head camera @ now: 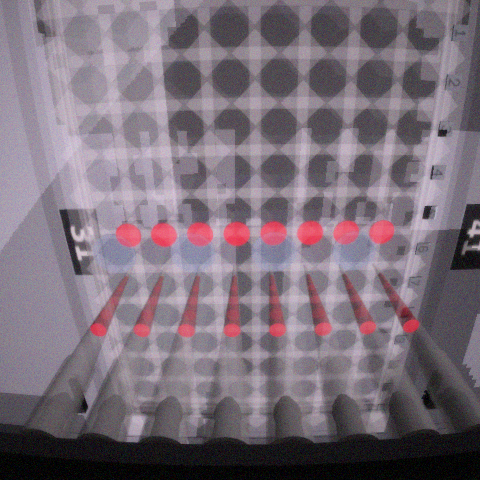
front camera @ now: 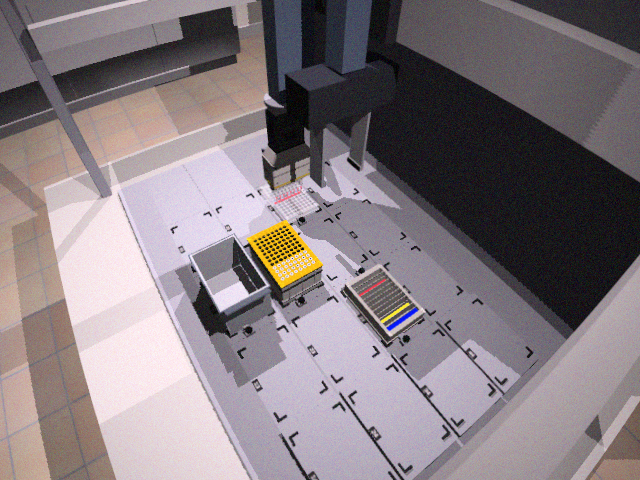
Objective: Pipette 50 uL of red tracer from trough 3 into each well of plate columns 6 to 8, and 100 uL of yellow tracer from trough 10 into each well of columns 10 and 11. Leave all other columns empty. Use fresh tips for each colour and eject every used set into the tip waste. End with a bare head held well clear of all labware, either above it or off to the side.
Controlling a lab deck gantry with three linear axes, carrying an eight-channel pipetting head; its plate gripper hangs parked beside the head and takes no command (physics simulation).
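The pipetting head (front camera: 285,166) is low over the clear plate (front camera: 305,210) (head camera: 425,150). Its eight tips (head camera: 232,310) hold red liquid, and their ends are at column 7, apparently inside the wells. Red discs (head camera: 273,233) show in all eight wells of column 6, a red line in the front view. The trough block (front camera: 361,316) has red liquid (front camera: 372,287) in trough 3 and yellow liquid (front camera: 395,313) in trough 10. The yellow tip rack (front camera: 316,265) holds tips in its near rows. The grey tip waste bin (front camera: 242,304) stands left of it. My plate gripper (front camera: 337,174) hangs open and empty beside the head.
Blue liquid (front camera: 402,319) lies at the near end of the trough block. The dark gripper body (front camera: 330,98) and two blue-grey columns (front camera: 347,36) rise behind the plate. Pale walls edge the deck, and black corner marks show on it.
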